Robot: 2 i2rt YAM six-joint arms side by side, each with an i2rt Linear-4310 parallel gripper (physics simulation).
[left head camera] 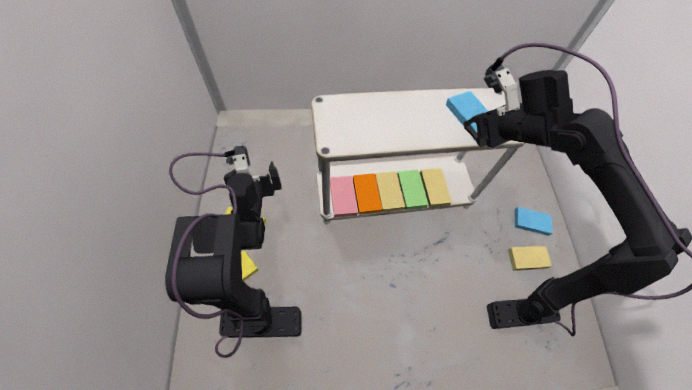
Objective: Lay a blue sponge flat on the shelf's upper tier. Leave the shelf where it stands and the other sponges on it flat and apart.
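A blue sponge (466,106) is at the right part of the shelf's white upper tier (380,120), turned at an angle; whether it touches the tier is hard to tell. My right gripper (475,132) is shut on its near end, and the fingers partly hide that end. Another blue sponge (533,221) lies on the floor right of the shelf. My left gripper (274,176) is open and empty, left of the shelf. Pink (344,195), orange (367,193), tan (390,190), green (413,189) and second tan (436,187) sponges lie flat side by side on the lower tier.
A pale yellow sponge (530,257) lies on the floor in front of the second blue one. A bright yellow sponge (248,266) lies partly hidden by the left arm, with more yellow showing behind that arm. Shelf posts (326,187) (492,175) stand at the front corners. Walls enclose the sides and back.
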